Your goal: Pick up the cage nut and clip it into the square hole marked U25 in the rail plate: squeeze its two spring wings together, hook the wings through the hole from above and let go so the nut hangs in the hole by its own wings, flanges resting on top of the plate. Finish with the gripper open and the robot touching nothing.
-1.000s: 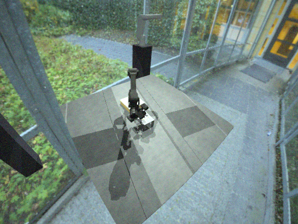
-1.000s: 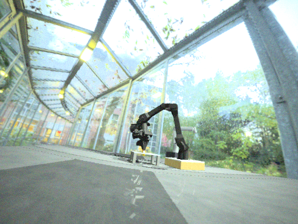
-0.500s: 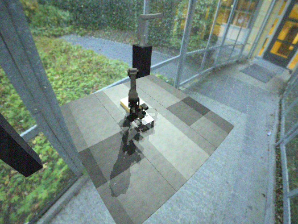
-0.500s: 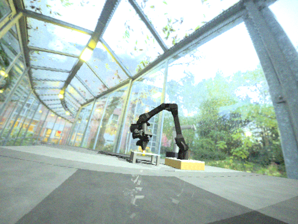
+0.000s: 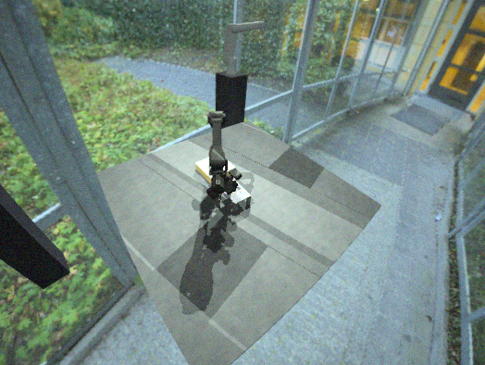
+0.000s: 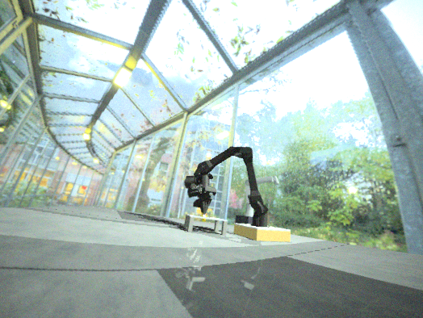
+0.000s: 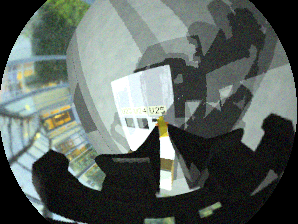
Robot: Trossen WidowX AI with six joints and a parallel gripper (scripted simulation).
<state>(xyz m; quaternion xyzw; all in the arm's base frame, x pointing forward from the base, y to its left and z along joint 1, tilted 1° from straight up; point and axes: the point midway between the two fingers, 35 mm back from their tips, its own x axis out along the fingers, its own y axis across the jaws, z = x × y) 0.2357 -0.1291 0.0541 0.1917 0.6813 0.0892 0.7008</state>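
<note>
My gripper tip is now 10 mm above the yellow cage nut. Round my gripper tip: label strip 30 mm ahead, 30 mm to the left, 10 mm below.
</note>
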